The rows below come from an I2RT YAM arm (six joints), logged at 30 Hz.
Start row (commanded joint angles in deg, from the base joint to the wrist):
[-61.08, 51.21, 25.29, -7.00, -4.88, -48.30]
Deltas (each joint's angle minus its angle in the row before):
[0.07, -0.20, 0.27, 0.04, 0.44, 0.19]
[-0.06, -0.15, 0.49, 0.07, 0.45, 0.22]
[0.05, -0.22, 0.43, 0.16, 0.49, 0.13]
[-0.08, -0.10, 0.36, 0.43, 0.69, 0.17]
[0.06, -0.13, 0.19, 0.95, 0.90, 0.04]
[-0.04, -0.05, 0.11, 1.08, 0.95, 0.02]
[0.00, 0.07, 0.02, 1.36, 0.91, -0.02]
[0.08, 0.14, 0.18, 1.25, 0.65, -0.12]
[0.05, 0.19, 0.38, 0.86, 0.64, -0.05]
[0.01, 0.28, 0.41, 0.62, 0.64, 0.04]
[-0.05, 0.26, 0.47, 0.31, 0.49, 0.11]
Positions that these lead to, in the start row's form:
[-61.01, 51.01, 25.56, -6.96, -4.44, -48.11]
[-61.07, 50.86, 26.05, -6.89, -3.99, -47.89]
[-61.02, 50.64, 26.48, -6.73, -3.50, -47.76]
[-61.10, 50.54, 26.84, -6.30, -2.81, -47.59]
[-61.04, 50.41, 27.03, -5.35, -1.91, -47.55]
[-61.08, 50.36, 27.14, -4.27, -0.96, -47.53]
[-61.08, 50.43, 27.16, -2.91, -0.05, -47.55]
[-61.00, 50.57, 27.34, -1.66, 0.60, -47.67]
[-60.95, 50.76, 27.72, -0.80, 1.24, -47.72]
[-60.94, 51.04, 28.13, -0.18, 1.88, -47.68]
[-60.99, 51.30, 28.60, 0.13, 2.37, -47.57]

